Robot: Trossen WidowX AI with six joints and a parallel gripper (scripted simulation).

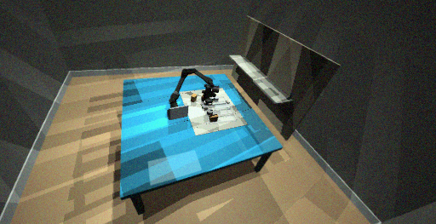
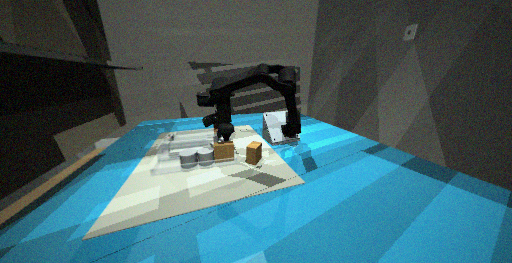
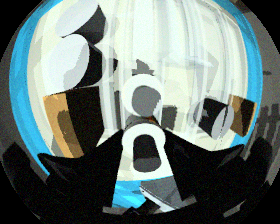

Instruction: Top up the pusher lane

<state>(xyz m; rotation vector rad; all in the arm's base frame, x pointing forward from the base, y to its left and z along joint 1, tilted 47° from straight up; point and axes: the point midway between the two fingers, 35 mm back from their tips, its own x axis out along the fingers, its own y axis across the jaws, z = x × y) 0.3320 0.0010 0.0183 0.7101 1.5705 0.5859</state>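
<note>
Now: the cream mat 6 cm ahead of my gripper tip, 5 cm below it and 3 cm to the right of it. The rest, counted from my gripper tip: pusher lane (14 cm ahead, 4 cm to the right, 3 cm below).
</note>
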